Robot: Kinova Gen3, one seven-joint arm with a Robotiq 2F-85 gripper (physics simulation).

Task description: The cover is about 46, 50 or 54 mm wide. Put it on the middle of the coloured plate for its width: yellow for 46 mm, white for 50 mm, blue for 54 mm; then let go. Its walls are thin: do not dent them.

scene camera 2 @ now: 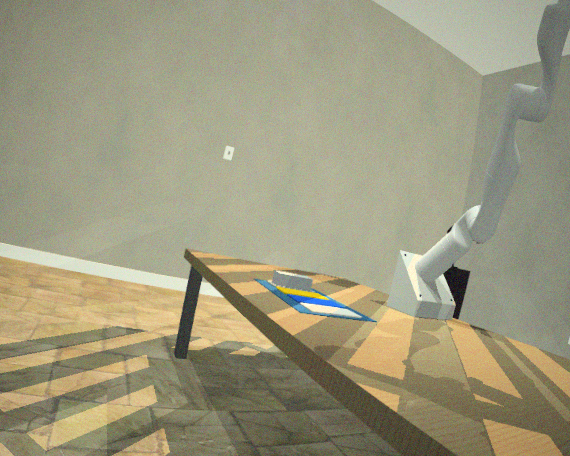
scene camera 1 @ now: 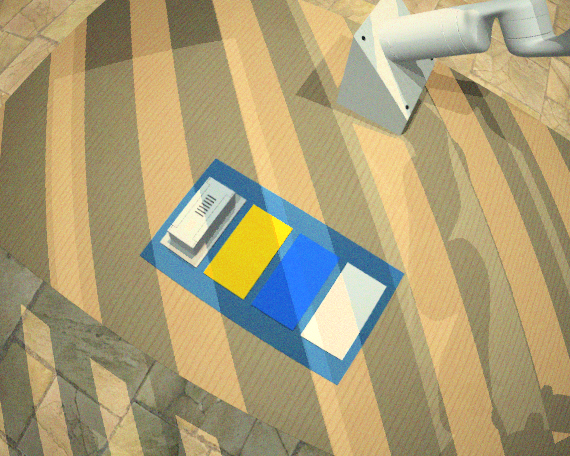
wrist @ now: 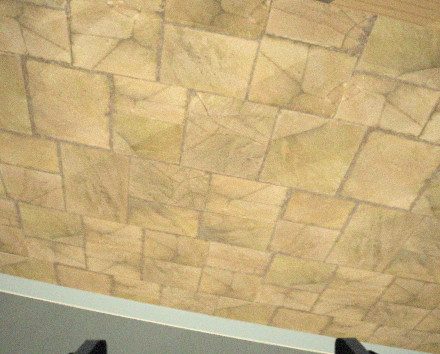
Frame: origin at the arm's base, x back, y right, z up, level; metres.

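Where they show: arm's base, link origin: (scene camera 2: 424,271) (scene camera 1: 392,40).
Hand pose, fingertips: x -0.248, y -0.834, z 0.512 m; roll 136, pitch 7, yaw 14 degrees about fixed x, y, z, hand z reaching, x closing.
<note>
Things, the pixels of their top centre, and the offset from my fingertips. "spot": a spot on its surface instead. Level surfaces: height alone.
- white cover, top centre: (scene camera 1: 201,211) (scene camera 2: 293,274) dx -0.211, dy +0.946, dz -0.619 m
- pale plate, surface spot: (scene camera 1: 197,261) spot: dx -0.276, dy +0.911, dz -0.659 m
- blue mat, surface height: dz -0.663 m
- wooden table, surface height: dz -0.665 m
The white cover (scene camera 1: 202,212) (scene camera 2: 292,280), a long box with dark slots on top, stands on a pale plate (scene camera 1: 197,261) at one end of the blue mat (scene camera 1: 272,332) (scene camera 2: 367,318). Beside it lie the yellow plate (scene camera 1: 248,251) (scene camera 2: 301,293), then the blue plate (scene camera 1: 296,281) (scene camera 2: 317,301), then the white plate (scene camera 1: 344,311) (scene camera 2: 331,311) at the far end. My gripper (wrist: 220,346) is open; its two dark fingertips stand wide apart at the bottom of the wrist view, with floor and wall behind them. It is away from the cover. The cover's width cannot be read from these views.
The arm's base (scene camera 1: 382,85) (scene camera 2: 422,295) stands on the wooden table (scene camera 1: 110,200) (scene camera 2: 385,350), beyond the mat. The arm (scene camera 1: 435,35) (scene camera 2: 502,170) rises from it, up and out of view at the right. The table's long edge (scene camera 2: 300,350) runs near the mat. Stone floor lies beyond.
</note>
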